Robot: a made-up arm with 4 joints. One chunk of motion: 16 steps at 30 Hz.
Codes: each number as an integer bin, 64 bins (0 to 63) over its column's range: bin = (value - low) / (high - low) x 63, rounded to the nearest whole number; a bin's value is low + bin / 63 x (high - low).
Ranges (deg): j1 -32..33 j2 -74..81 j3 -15..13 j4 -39..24
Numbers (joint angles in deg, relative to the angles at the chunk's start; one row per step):
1: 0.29 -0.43 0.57 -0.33
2: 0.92 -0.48 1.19 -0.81
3: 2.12 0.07 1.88 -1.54
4: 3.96 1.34 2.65 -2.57
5: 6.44 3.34 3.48 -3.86
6: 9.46 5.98 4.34 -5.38
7: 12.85 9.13 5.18 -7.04
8: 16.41 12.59 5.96 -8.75
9: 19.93 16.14 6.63 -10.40
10: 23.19 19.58 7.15 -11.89
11: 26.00 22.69 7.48 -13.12
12: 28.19 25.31 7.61 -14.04
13: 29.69 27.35 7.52 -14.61
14: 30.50 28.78 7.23 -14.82
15: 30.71 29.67 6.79 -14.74
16: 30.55 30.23 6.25 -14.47
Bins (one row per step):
1: 31 30 35 39
2: 32 30 36 38
3: 33 30 38 37
4: 35 31 40 36
5: 37 31 42 35
6: 40 33 44 34
7: 43 34 45 32
8: 47 35 47 30
9: 50 37 49 29
10: 53 38 50 27
11: 56 39 51 26
12: 58 40 51 25
13: 60 41 51 24
14: 61 42 50 24
15: 61 42 49 24
16: 61 42 48 25

